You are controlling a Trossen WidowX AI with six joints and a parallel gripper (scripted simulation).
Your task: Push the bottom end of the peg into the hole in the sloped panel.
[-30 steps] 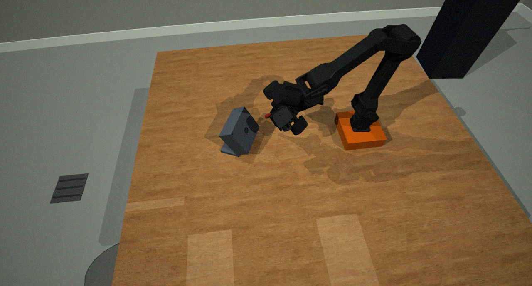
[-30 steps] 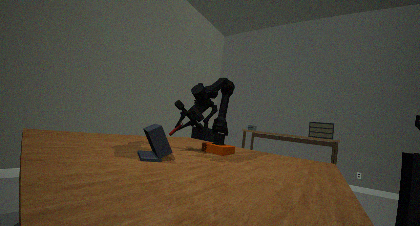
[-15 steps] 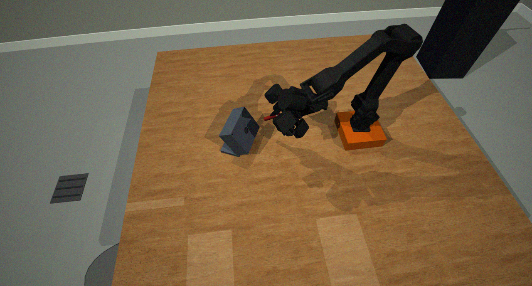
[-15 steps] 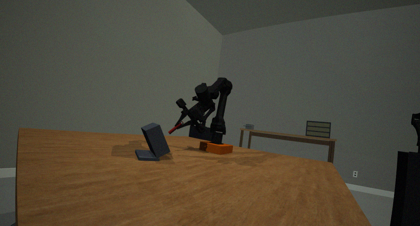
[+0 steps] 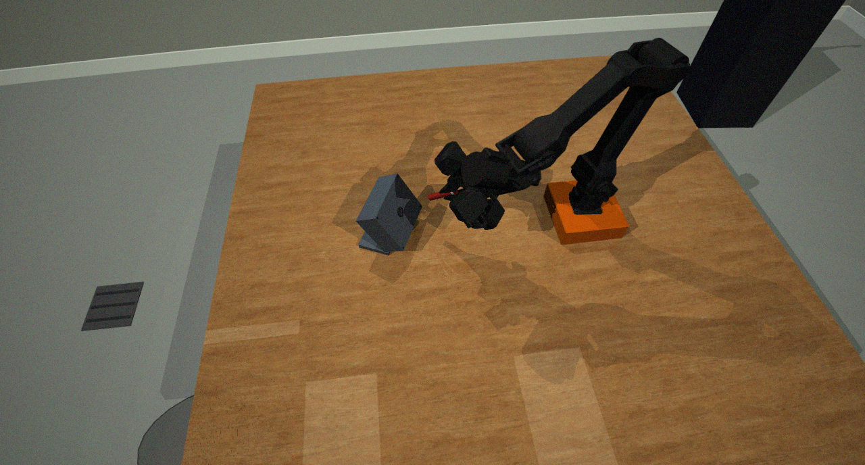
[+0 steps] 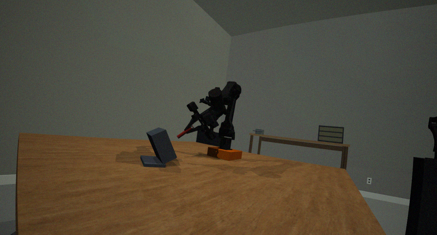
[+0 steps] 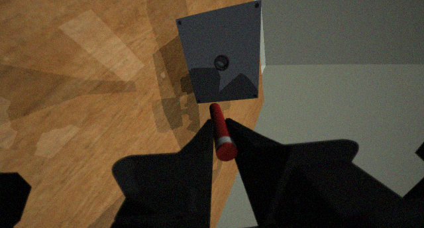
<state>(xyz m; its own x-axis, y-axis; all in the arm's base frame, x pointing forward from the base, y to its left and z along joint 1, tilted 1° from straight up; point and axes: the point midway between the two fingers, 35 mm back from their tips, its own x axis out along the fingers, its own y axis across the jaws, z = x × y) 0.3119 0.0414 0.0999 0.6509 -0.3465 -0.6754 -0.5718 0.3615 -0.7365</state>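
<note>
Right now the sloped panel is 11 cm ahead of my gripper tip and 6 cm below it. Round my gripper tip: panel foot 14 cm ahead, 12 cm below, 1 cm to the right; then red peg 1 cm to the left, 1 cm behind, 1 cm above.
</note>
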